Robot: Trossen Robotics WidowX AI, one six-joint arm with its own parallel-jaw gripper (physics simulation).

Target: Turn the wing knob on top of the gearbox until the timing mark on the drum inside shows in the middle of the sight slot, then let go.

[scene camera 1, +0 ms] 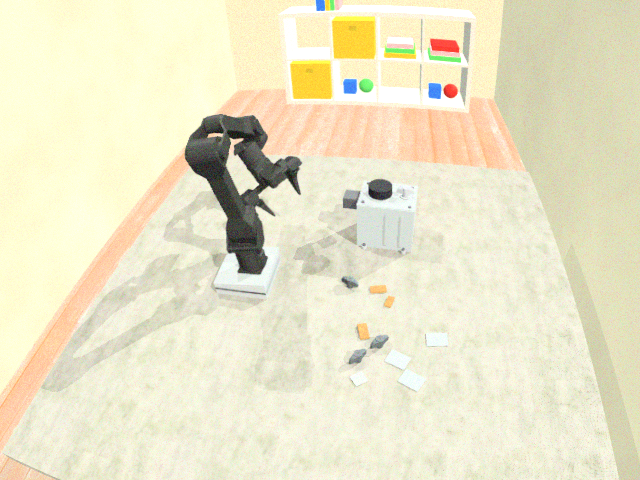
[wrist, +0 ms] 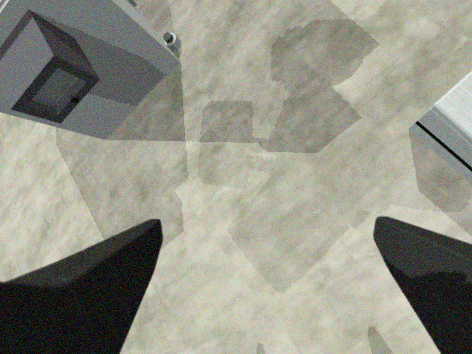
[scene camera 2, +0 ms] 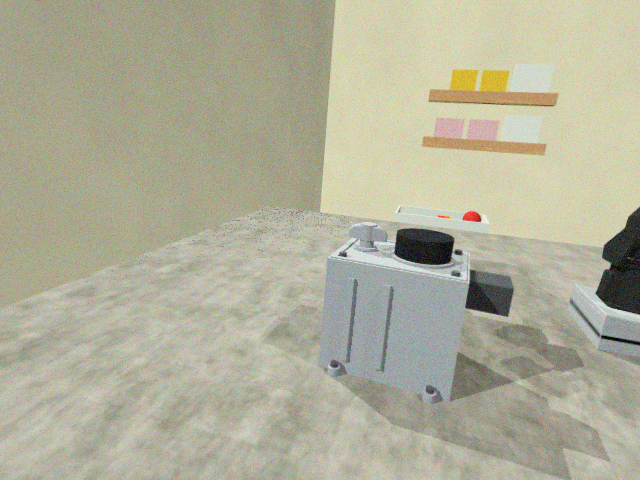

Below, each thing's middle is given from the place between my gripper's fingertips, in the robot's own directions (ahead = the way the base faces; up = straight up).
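The gearbox (scene camera 2: 394, 315) has my hand 240 mm short of it, 50 mm to the right of it and 30 mm above it. As for the grey wing knob (scene camera 2: 367, 232), it is 310 mm ahead of my hand, 50 mm to the left of it and 20 mm above it.
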